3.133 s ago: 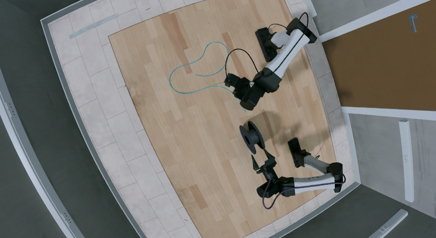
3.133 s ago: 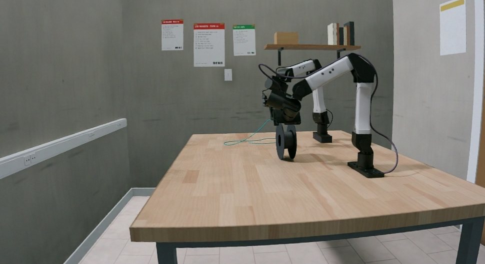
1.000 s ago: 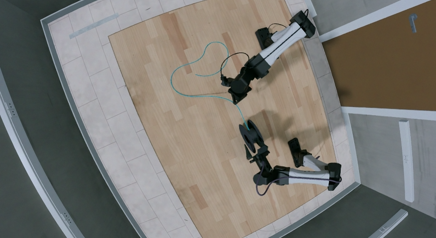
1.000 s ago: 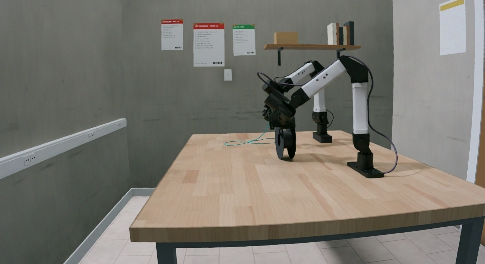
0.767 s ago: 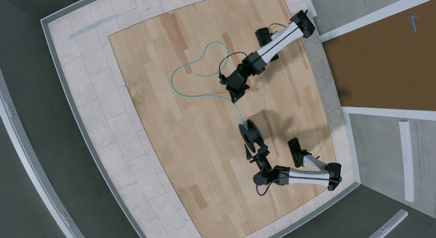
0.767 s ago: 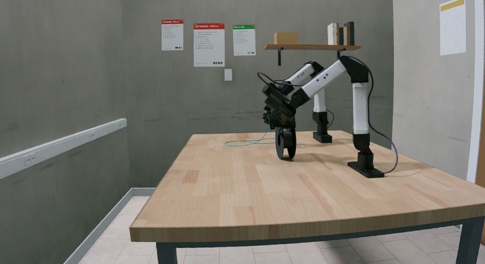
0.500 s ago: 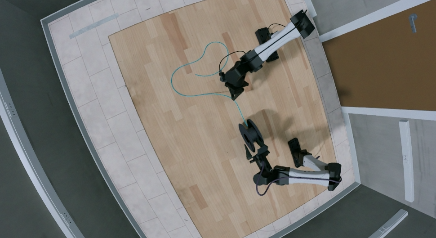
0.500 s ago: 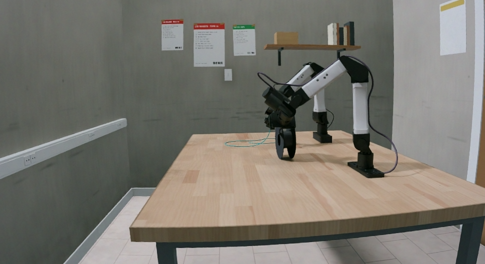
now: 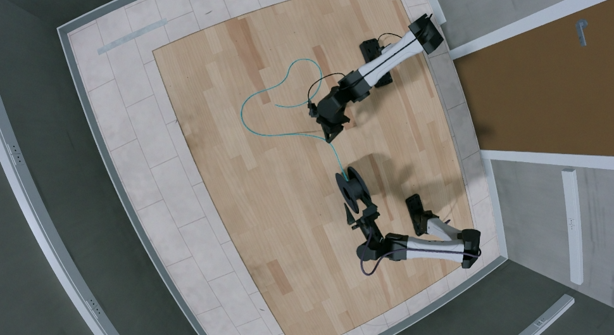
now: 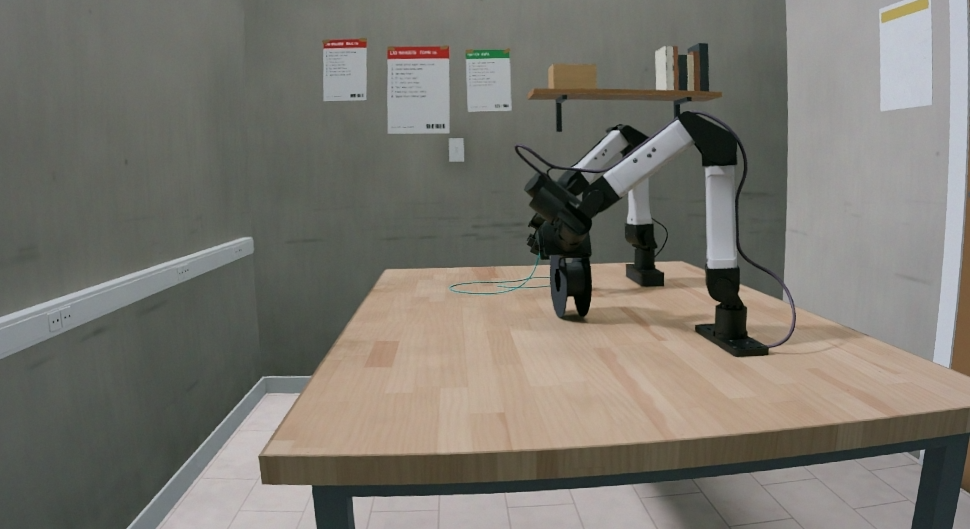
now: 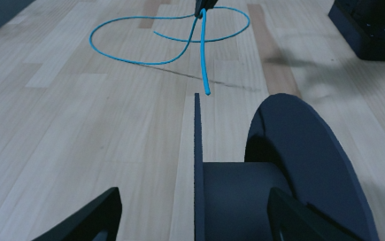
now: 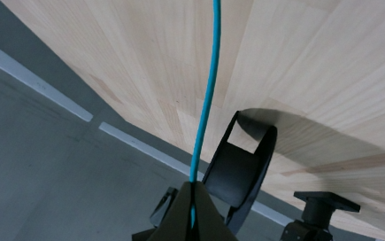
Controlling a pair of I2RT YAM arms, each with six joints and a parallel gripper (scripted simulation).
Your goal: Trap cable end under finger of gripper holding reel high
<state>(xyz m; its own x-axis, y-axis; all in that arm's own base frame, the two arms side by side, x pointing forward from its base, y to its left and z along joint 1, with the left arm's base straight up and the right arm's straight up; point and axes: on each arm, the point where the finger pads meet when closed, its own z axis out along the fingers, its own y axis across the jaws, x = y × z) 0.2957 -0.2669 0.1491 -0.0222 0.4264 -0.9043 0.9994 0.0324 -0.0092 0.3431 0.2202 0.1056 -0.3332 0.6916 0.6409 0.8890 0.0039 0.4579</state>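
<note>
Now: the dark reel 210 mm to the left of my right hand, 50 mm below it and 40 mm behind it.
Right now the dark reel is 30 mm behind my left hand, 20 mm to the right of it and 70 mm below it.
</note>
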